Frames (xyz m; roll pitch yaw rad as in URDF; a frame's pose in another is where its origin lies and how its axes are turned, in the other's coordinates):
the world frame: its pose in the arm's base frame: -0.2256 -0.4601 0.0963 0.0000 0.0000 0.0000
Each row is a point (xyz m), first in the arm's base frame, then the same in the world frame.
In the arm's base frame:
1: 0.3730 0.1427 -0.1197
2: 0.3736 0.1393 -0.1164
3: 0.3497 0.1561 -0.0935
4: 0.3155 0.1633 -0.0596
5: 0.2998 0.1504 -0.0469
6: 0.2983 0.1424 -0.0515
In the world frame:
1: 0.5986 0.6028 -0.2160
2: 0.5992 0.5994 -0.2127
3: 0.5753 0.6162 -0.1898
4: 0.5411 0.6234 -0.1559
5: 0.5254 0.6105 -0.1432
6: 0.5239 0.6025 -0.1478

